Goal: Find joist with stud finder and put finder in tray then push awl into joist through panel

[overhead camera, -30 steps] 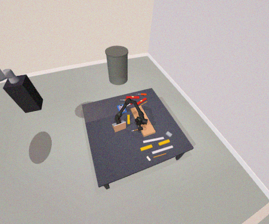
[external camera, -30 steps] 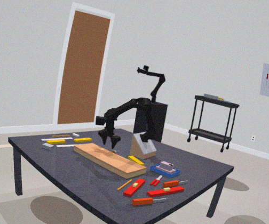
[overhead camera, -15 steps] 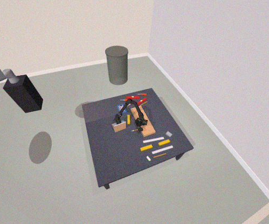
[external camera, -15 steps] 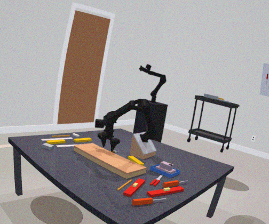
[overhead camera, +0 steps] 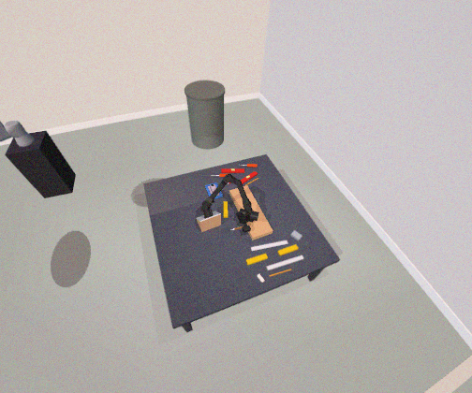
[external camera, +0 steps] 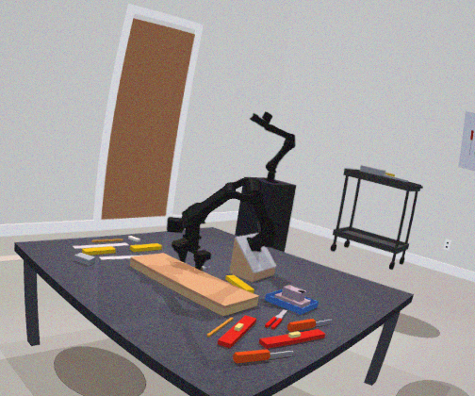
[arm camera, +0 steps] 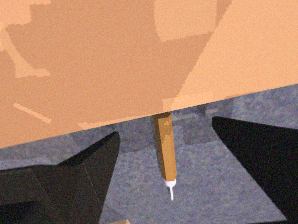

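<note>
Now: gripper tip 60 mm past the awl. Also, from my gripper tip: grey block (400 mm ahead, 200 mm to the right); stud finder (450 mm to the left, 130 mm behind, 40 mm above); blue tray (440 mm to the left, 130 mm behind).
</note>
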